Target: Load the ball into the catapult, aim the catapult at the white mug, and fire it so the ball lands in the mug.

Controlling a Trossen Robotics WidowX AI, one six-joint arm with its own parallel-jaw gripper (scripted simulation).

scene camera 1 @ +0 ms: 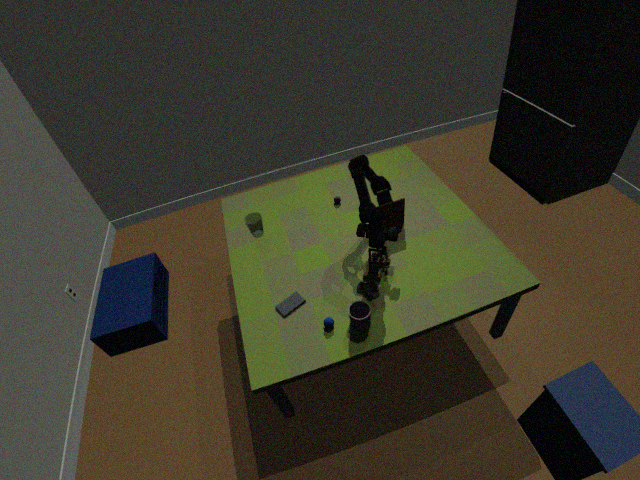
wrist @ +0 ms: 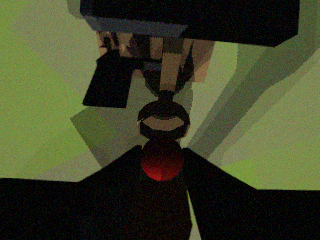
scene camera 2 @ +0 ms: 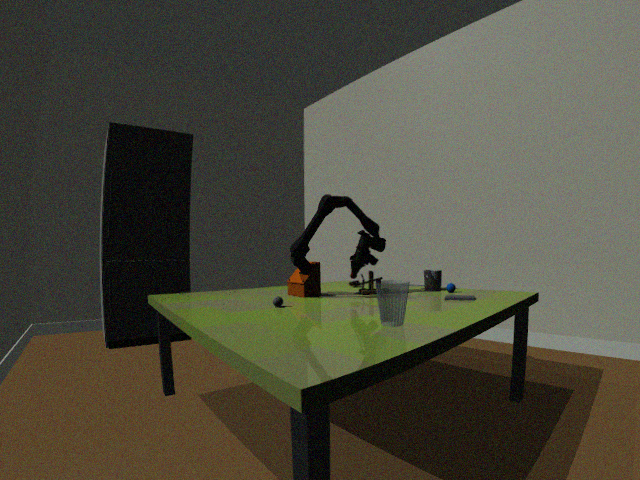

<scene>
My gripper [wrist: 161,151] holds a red ball. Further things: a wooden catapult [wrist: 171,48] and a clear glass cup [scene camera 2: 392,295].
The wrist view misses the clear glass cup: it is out of frame.
</scene>
